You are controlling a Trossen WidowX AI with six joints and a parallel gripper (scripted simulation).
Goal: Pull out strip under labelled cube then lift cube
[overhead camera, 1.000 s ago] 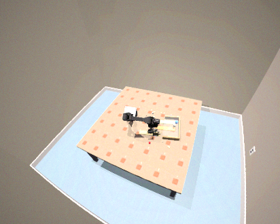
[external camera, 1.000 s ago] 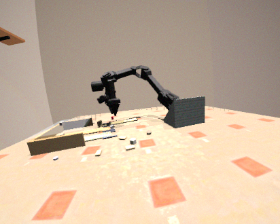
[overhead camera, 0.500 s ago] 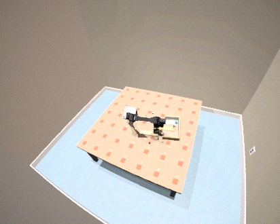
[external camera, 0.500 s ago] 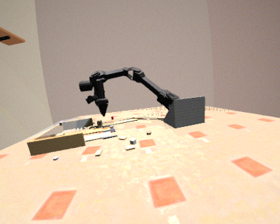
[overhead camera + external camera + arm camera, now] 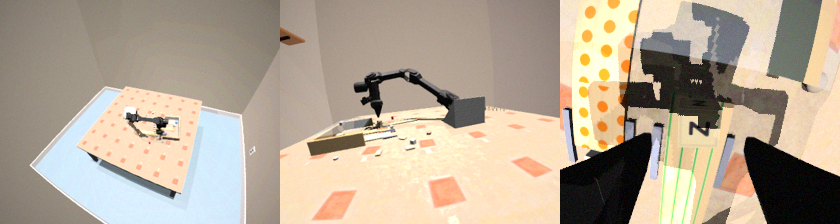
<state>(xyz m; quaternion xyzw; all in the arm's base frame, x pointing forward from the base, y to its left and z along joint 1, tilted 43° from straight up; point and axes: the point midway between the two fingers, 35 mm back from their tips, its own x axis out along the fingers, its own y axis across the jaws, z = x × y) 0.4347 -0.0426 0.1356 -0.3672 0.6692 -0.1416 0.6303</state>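
Right now my gripper tip is 100 mm to the right of the orange-dotted strip, 60 mm above it and 50 mm short of it. Also, from my gripper tip: red object: 160 mm to the right, 60 mm behind, 50 mm below.
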